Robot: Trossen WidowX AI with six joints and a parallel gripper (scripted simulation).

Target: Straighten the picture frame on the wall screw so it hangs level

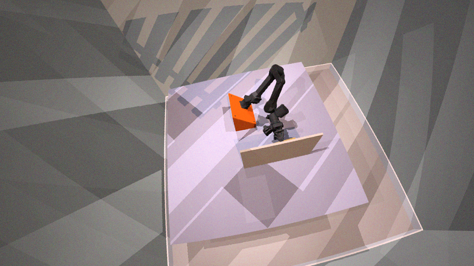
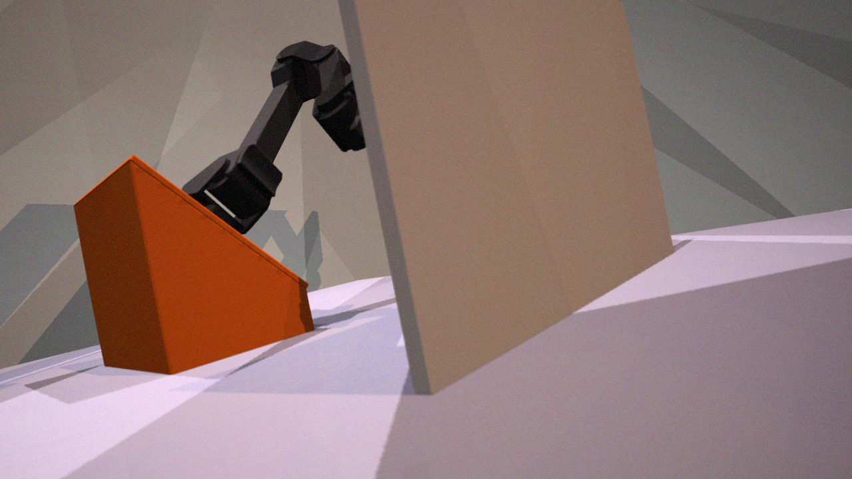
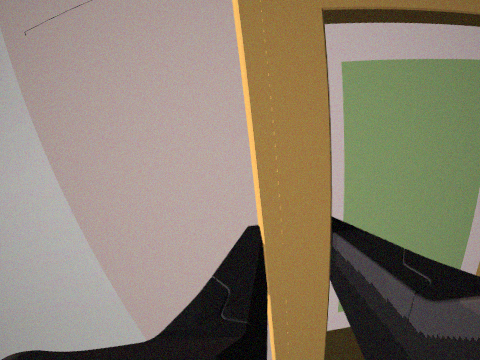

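Now: the picture frame 1 cm to the left of my gripper tip and 5 cm below it. Also, from my gripper tip: pale wall board 2 cm ahead, 2 cm to the right, 7 cm below.
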